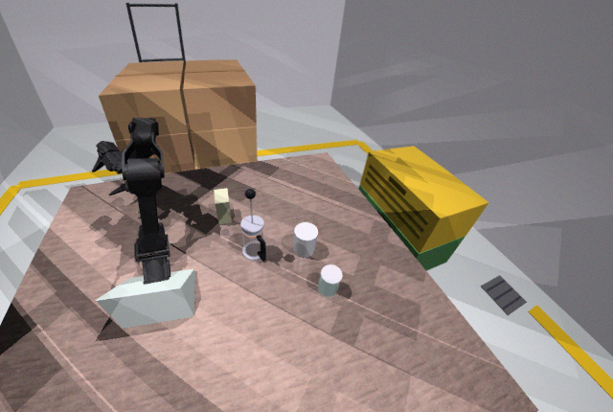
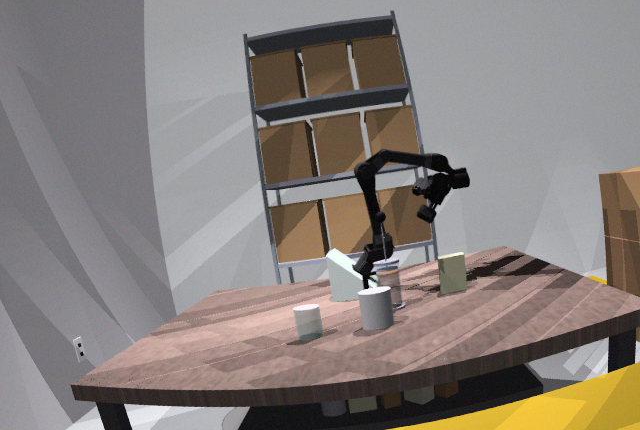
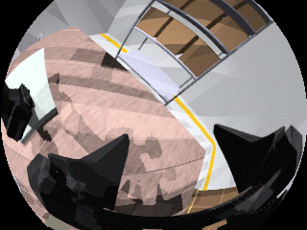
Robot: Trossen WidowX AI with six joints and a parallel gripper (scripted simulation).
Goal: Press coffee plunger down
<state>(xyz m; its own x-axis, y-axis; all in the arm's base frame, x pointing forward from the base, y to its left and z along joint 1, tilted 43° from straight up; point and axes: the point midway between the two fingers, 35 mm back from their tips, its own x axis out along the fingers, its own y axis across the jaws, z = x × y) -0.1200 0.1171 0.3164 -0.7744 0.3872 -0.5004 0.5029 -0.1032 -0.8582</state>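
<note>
The coffee press lies 43 cm ahead of my gripper tip, 25 cm to the right of it and 10 cm below it.
</note>
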